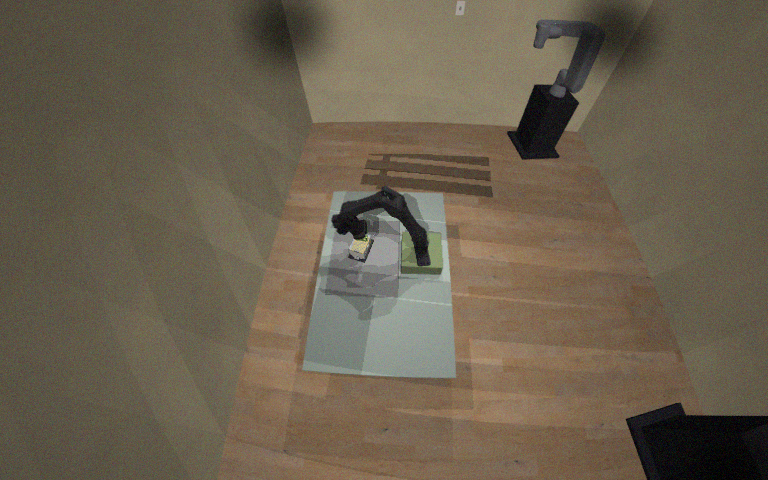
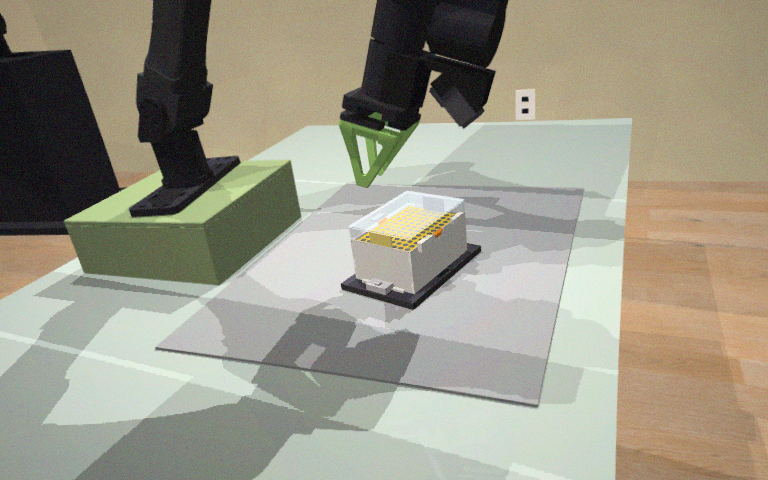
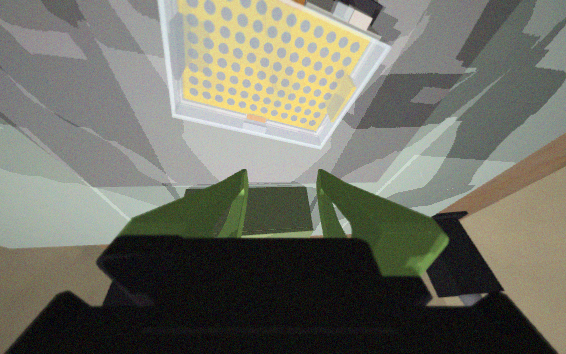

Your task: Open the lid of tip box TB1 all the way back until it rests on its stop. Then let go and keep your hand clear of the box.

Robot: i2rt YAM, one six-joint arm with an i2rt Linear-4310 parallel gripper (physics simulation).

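Seen in the pictures: gripper, fingertip midpoint: (image 1: 366, 237) (image 2: 369, 180) (image 3: 282, 177); arm's base, link origin: (image 1: 421, 249) (image 2: 191, 186).
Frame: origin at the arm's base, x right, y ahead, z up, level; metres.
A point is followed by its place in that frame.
The tip box (image 1: 357, 255) {x 0.035, y 0.356, z -0.053 m} (image 2: 382, 270) {x 0.148, y 0.309, z -0.056 m}, a white box with a yellow, holed tip rack (image 3: 265, 65) {x 0.092, y 0.346, z -0.007 m}, stands upright on a black base plate. No TB1 label is readable. Its clear lid (image 2: 362, 224) {x 0.126, y 0.286, z -0.007 m} (image 3: 245, 131) {x 0.069, y 0.299, z -0.007 m} lies over the rack, low on the box; a slight tilt is hard to judge. An orange tab (image 2: 437, 232) {x 0.112, y 0.370, z -0.025 m} shows on the box's long side. My gripper (image 2: 372, 179) {x 0.094, y 0.292, z 0.035 m} (image 3: 282, 177) {x 0.094, y 0.292, z 0.035 m} is partly open, with nothing between its green fingers. It hangs above and beside the box, on the arm-base side, apart from the lid.
The box's black plate (image 2: 417, 301) {x 0.177, y 0.353, z -0.078 m} lies on a grey mat (image 2: 481, 350) {x 0.254, y 0.427, z -0.085 m} (image 1: 383, 283) {x -0.139, y 0.225, z -0.085 m} on the pale green table (image 1: 407, 345) {x -0.485, y 0.140, z -0.088 m}. My arm's green base block (image 1: 406, 270) {x -0.094, y 0.093, z -0.046 m} (image 2: 141, 251) {x 0.114, y -0.020, z -0.046 m} stands beside the mat. Another arm on a black pedestal (image 1: 546, 121) stands on the floor at the back right.
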